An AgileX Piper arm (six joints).
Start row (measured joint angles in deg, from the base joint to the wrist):
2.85, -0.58, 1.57, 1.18, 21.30, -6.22
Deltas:
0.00, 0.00, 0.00, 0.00, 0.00, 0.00
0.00, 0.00, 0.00, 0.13, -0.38, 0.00
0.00, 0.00, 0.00, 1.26, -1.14, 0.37
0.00, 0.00, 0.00, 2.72, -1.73, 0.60
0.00, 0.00, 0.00, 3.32, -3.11, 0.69
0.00, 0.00, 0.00, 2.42, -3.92, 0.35
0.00, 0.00, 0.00, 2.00, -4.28, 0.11
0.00, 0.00, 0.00, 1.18, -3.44, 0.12
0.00, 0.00, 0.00, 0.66, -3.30, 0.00
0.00, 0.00, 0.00, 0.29, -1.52, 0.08
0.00, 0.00, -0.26, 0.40, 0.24, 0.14
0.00, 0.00, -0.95, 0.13, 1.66, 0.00
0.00, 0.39, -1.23, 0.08, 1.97, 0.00
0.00, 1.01, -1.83, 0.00, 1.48, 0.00
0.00, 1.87, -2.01, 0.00, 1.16, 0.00
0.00, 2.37, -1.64, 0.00, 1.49, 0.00
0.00, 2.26, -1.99, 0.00, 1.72, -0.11
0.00, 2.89, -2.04, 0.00, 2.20, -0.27
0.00, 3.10, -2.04, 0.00, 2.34, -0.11
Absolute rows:
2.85, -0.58, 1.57, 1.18, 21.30, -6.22
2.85, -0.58, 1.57, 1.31, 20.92, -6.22
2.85, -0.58, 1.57, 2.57, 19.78, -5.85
2.85, -0.58, 1.57, 5.29, 18.05, -5.25
2.85, -0.58, 1.57, 8.61, 14.94, -4.56
2.85, -0.58, 1.57, 11.03, 11.02, -4.21
2.85, -0.58, 1.57, 13.03, 6.74, -4.10
2.85, -0.58, 1.57, 14.21, 3.30, -3.98
2.85, -0.58, 1.57, 14.87, 0.00, -3.98
2.85, -0.58, 1.57, 15.16, -1.52, -3.90
2.85, -0.58, 1.31, 15.56, -1.28, -3.76
2.85, -0.58, 0.36, 15.69, 0.38, -3.76
2.85, -0.19, -0.87, 15.77, 2.35, -3.76
2.85, 0.82, -2.70, 15.77, 3.83, -3.76
2.85, 2.69, -4.71, 15.77, 4.99, -3.76
2.85, 5.06, -6.35, 15.77, 6.48, -3.76
2.85, 7.32, -8.34, 15.77, 8.20, -3.87
2.85, 10.21, -10.38, 15.77, 10.40, -4.14
2.85, 13.31, -12.42, 15.77, 12.74, -4.25

